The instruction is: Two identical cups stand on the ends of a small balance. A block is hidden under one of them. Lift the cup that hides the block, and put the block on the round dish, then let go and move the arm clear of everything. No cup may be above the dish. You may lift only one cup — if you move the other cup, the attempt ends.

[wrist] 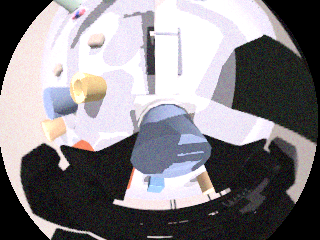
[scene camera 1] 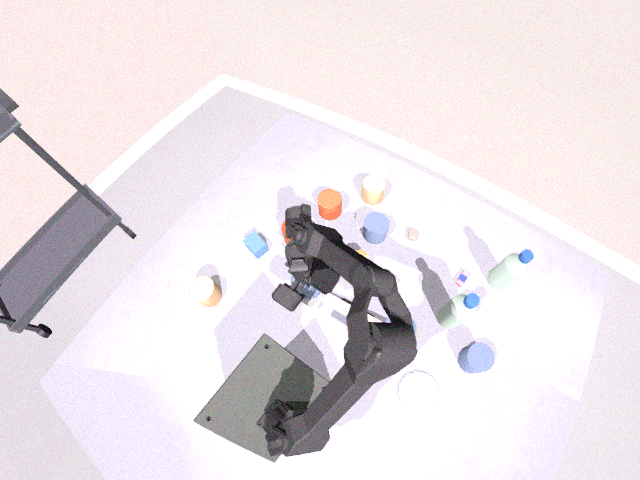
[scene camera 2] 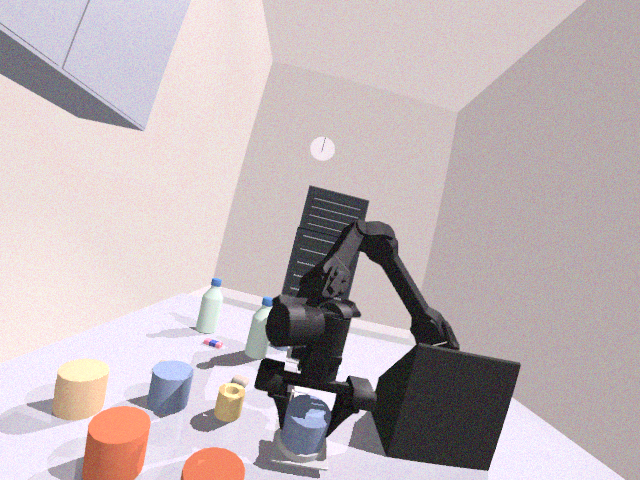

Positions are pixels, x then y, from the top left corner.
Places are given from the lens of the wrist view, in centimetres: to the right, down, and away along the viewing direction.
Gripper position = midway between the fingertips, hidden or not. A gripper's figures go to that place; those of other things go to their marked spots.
my gripper (wrist: 167, 134): 1, 2, 10
yellow ring (wrist: 85, 87): -10, -5, 7
